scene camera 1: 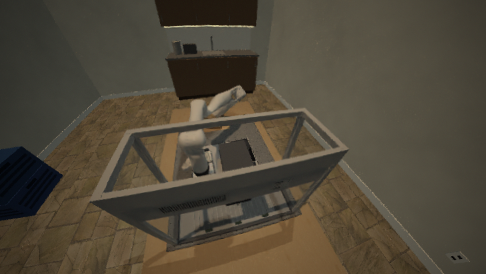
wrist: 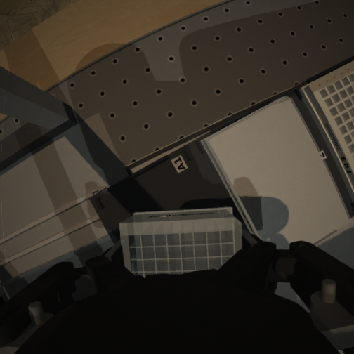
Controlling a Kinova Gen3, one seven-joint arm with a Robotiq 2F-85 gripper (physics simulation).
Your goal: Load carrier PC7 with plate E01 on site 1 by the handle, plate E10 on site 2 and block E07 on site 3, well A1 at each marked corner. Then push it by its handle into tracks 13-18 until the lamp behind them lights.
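Observation:
A pale block with square wells [wrist: 181, 250] is in the wrist view at the lower middle, its label too blurred to read. My gripper [wrist: 181, 246] has one finger on each side of the block and is shut on it; the fingertips are mostly hidden. Beyond the block is a dark bed with an A1 mark [wrist: 179, 163]. A flat pale piece [wrist: 280, 160] lies right of it; I cannot tell its name. Plate E01 [wrist: 342, 107] shows at the right edge, its label facing left. In the scene view the gripper is hidden behind the frame's panel; the lamp cannot be made out.
A grey open frame [scene camera 1: 250, 182] stands around the work area, with its post [wrist: 30, 102] at the left in the wrist view. A perforated plate [wrist: 200, 80] runs beyond the dark bed. A dark box [scene camera 1: 235, 154] lies right of the arm [scene camera 1: 193, 142]. A blue crate [scene camera 1: 25, 182] stands far left.

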